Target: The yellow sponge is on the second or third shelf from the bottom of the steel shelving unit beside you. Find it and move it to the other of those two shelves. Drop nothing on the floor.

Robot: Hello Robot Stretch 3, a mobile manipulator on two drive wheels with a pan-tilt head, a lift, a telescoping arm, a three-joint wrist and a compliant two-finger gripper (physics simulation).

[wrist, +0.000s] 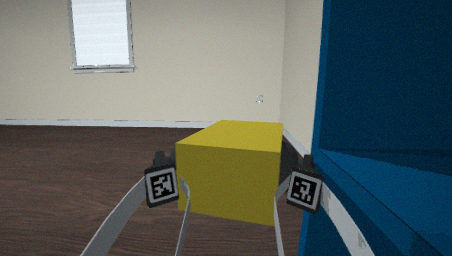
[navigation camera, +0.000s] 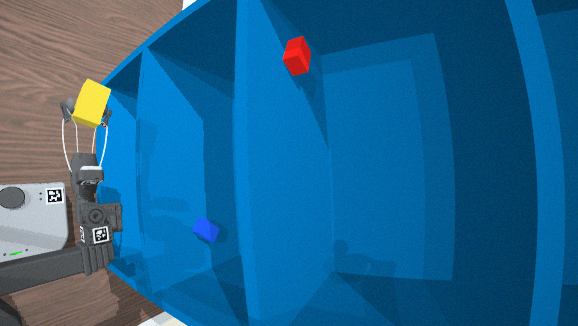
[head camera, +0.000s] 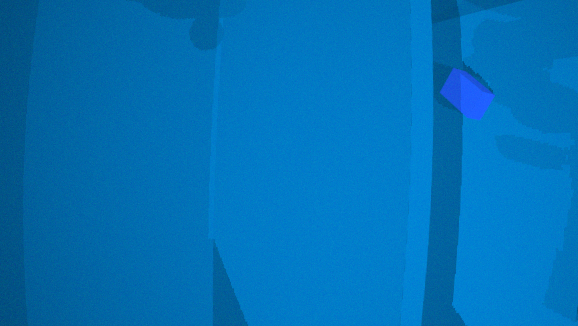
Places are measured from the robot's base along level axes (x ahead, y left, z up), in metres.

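Pixels of known places: gripper, between the fingertips: [navigation camera: 88,100]; robot's base, origin of its link: [navigation camera: 12,196].
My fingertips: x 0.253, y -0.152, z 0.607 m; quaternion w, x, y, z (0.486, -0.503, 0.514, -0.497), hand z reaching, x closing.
Observation:
Ahead of a thing's pixels: the offset from my fingertips to its top centre. Level surfaces: height alone.
The yellow sponge @(0.008 m back, 0.006 m right, 0.027 m up) [navigation camera: 91,103] [wrist: 230,175] is a box-shaped block held between my fingertips. My gripper [navigation camera: 86,114] [wrist: 233,157] is shut on it, with one finger on each side. The navigation view lies sideways, and in it the gripper and sponge are outside the open front of the shelving unit [navigation camera: 241,165] [head camera: 420,150] [wrist: 385,60], low down beside its lower boards. In the wrist view the blue unit stands close to the right of the right finger. The gripper does not show in the head view.
A red block @(0.115 m ahead, 0.367 m right, 0.429 m up) [navigation camera: 297,56] lies on a higher board than a blue block @(0.412 m back, 0.423 m right, 0.028 m down) [navigation camera: 205,230] [head camera: 470,95]. My base [navigation camera: 32,220] and arm [navigation camera: 42,271] are at the left of the navigation view. The wood floor @(0.606 m down) [wrist: 75,175], a wall and a window [wrist: 101,32] show beyond the sponge.

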